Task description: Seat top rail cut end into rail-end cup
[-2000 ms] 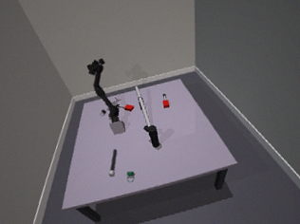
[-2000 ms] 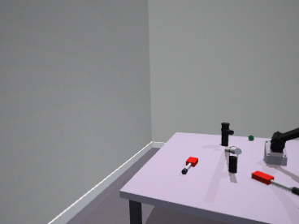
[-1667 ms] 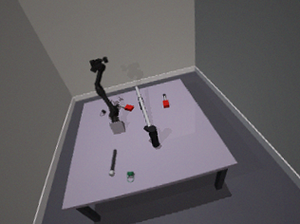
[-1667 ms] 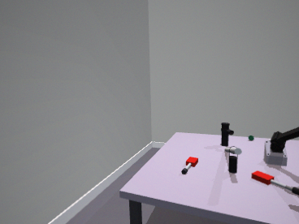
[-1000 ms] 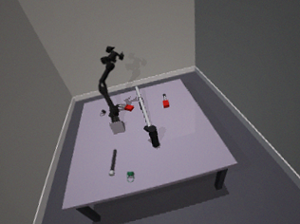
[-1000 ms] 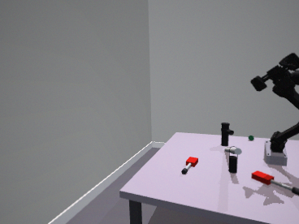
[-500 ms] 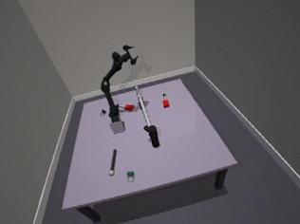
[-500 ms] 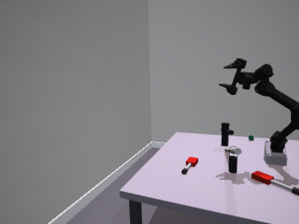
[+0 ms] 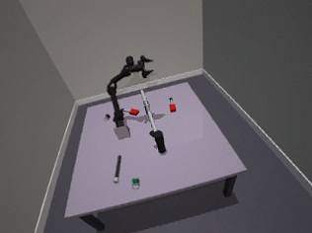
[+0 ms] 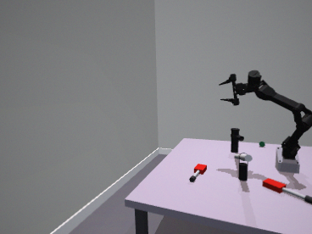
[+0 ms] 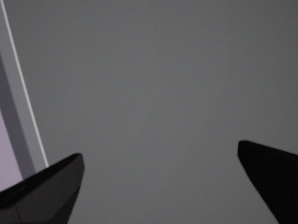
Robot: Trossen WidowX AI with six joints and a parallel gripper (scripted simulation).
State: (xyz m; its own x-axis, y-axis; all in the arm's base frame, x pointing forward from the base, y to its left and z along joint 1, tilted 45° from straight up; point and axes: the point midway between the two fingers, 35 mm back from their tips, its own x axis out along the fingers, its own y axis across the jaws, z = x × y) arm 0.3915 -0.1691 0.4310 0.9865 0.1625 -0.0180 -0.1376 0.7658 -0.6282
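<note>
Right now my gripper tip is 140 mm past the dark rail-end cup, 420 mm to the left of it and 380 mm above it. From my gripper tip the other things lie so: short dark post (150 mm behind, 40 mm to the left, 420 mm below); green-ringed part (350 mm behind, 730 mm to the right, 510 mm below).
</note>
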